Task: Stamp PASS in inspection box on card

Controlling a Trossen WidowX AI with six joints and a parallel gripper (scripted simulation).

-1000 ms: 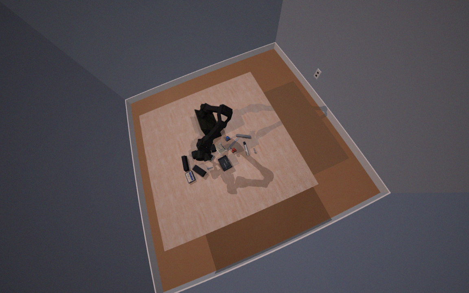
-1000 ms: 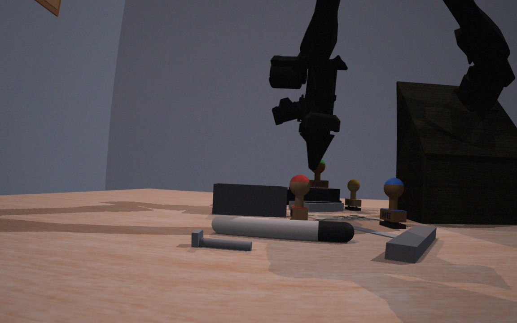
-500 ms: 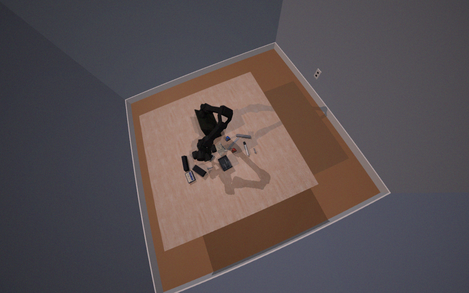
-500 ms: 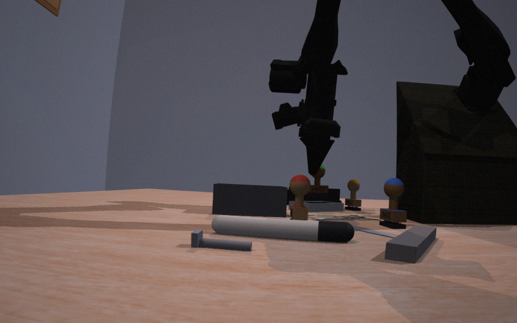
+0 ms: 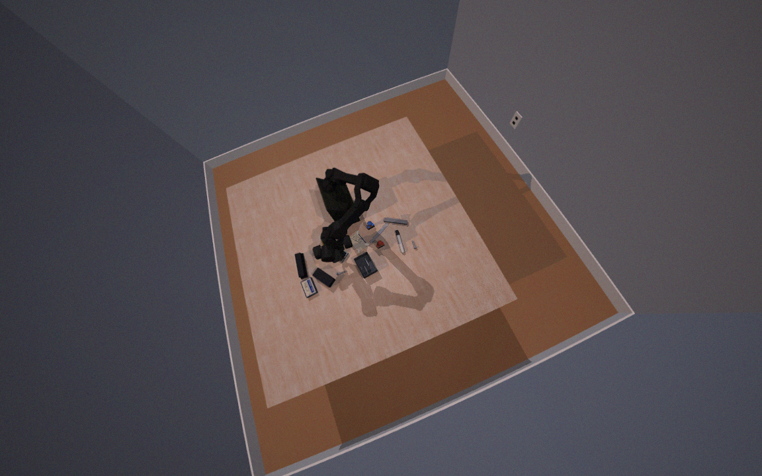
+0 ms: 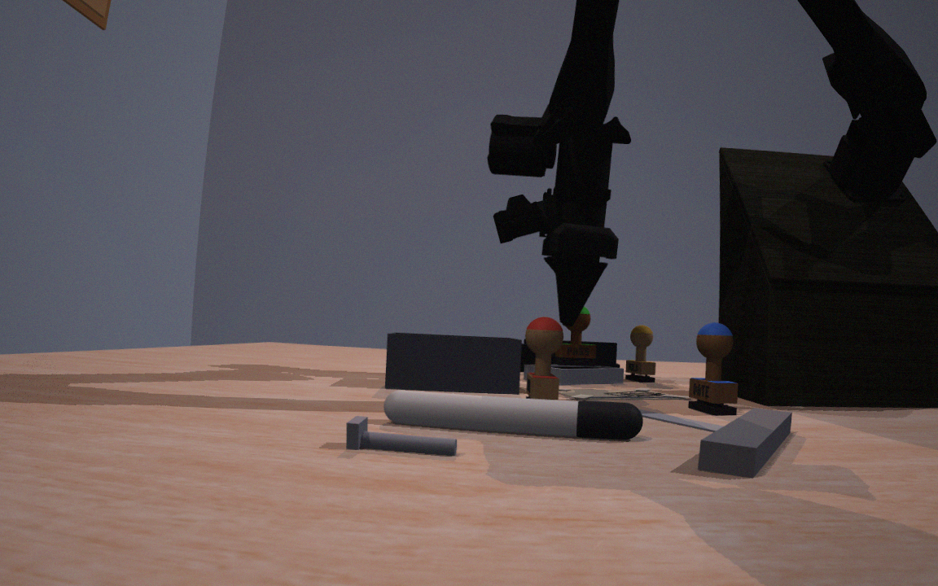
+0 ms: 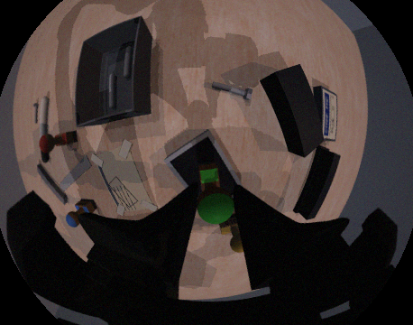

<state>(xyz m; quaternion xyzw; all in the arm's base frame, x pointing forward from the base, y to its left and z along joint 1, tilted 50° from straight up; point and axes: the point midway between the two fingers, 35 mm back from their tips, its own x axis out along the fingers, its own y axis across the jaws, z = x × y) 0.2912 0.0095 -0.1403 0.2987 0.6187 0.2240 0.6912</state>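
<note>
The green-topped pass stamp is 10 mm behind my gripper tip and 20 mm below it. From my gripper tip the other things lie so: yellow-topped stamp 90 mm behind, 40 mm to the right, 40 mm below; then ink pad 10 mm behind, 60 mm below; then pale card 30 mm behind, 130 mm to the left, 60 mm below.
</note>
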